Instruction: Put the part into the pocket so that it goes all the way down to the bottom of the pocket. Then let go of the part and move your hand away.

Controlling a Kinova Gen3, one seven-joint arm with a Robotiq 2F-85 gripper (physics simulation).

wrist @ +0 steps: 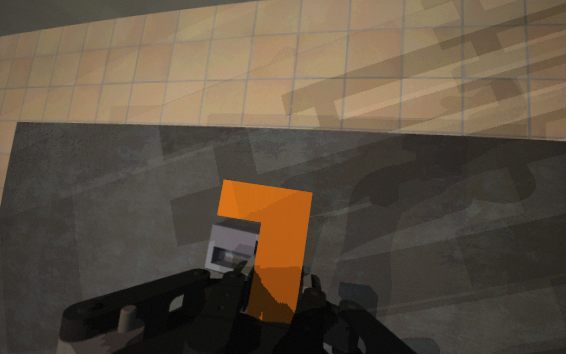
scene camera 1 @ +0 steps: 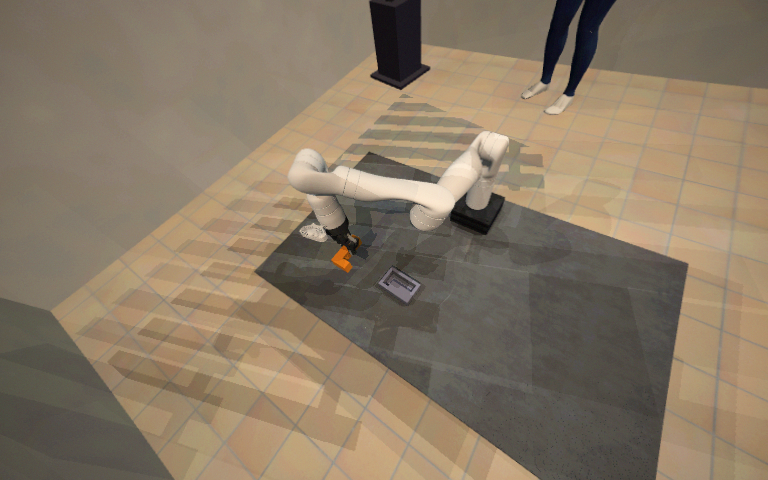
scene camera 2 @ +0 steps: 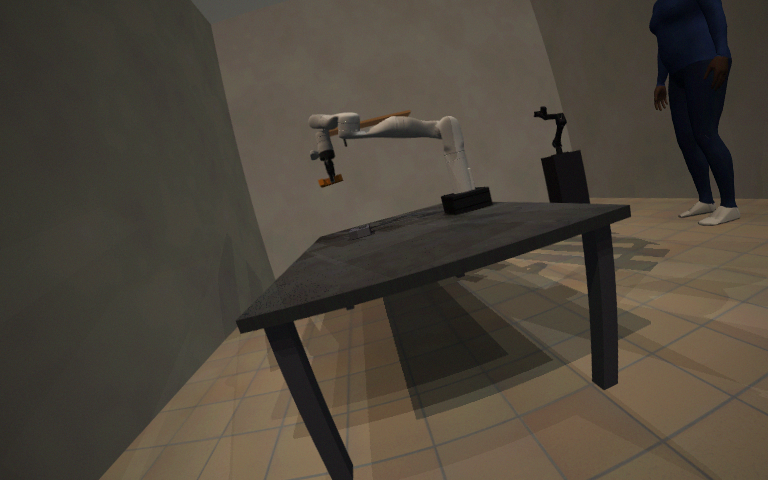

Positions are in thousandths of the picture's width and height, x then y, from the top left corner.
Observation:
My gripper (wrist: 494,773) carries an orange L-shaped part (wrist: 503,606); nothing else touches it. I also see a grey pocket block (wrist: 405,691).

